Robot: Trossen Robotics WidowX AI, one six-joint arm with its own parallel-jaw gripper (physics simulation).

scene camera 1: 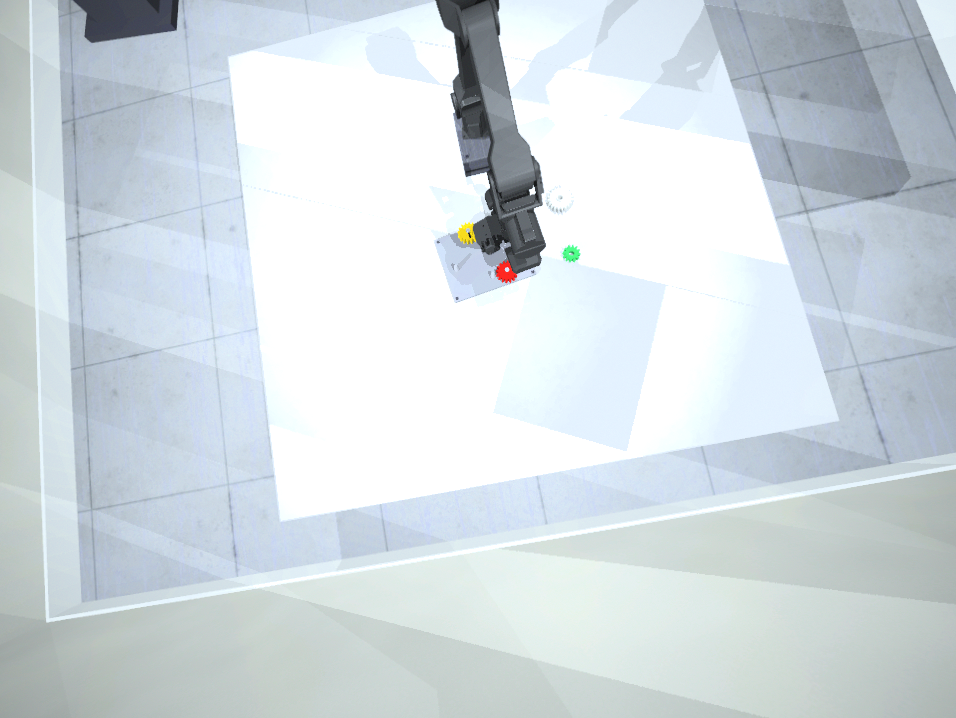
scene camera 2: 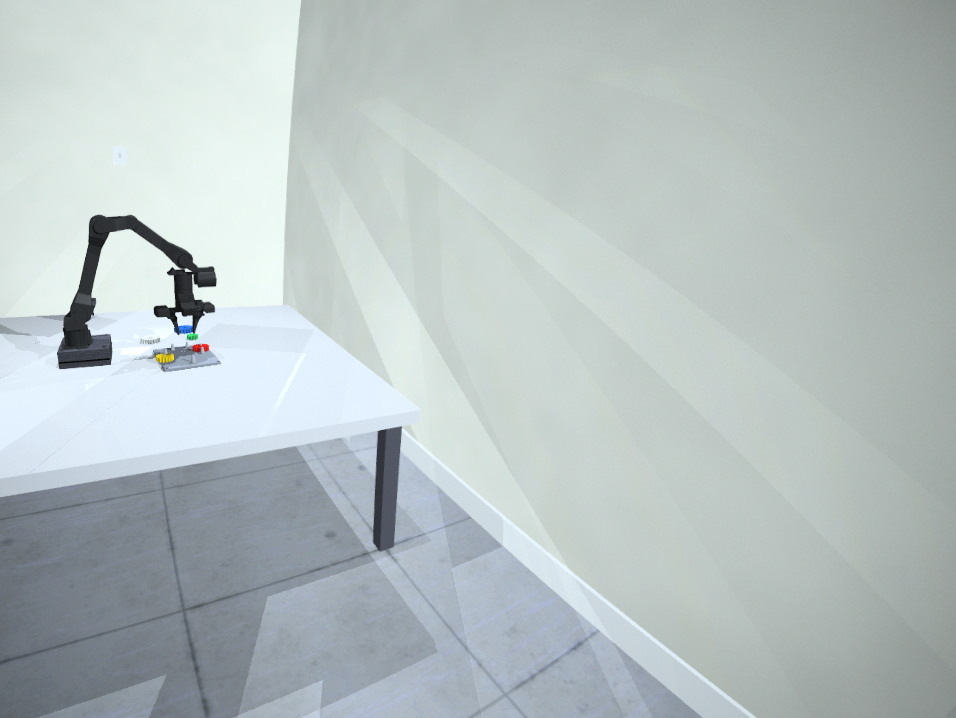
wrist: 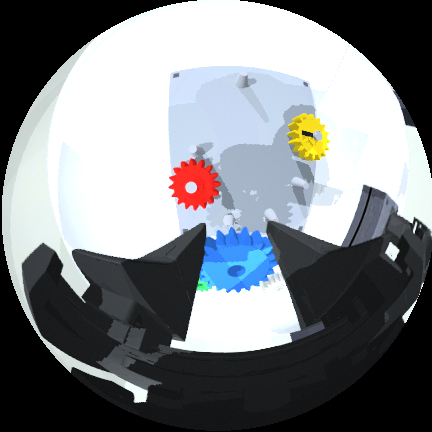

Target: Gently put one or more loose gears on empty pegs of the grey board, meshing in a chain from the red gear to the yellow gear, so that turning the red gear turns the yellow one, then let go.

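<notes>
The grey board lies on the table. The red gear and yellow gear sit apart on its pegs. Empty pegs include the far peg, one beside the red gear, one near the yellow gear, and two near the fingers. My gripper is shut on the blue gear, holding it raised near the board's edge. In scene camera 1, the arm hides the blue gear and fingertips.
A loose green gear and a loose white gear lie on the table beyond the board's near edge in the wrist view. The arm's base stands on the same table.
</notes>
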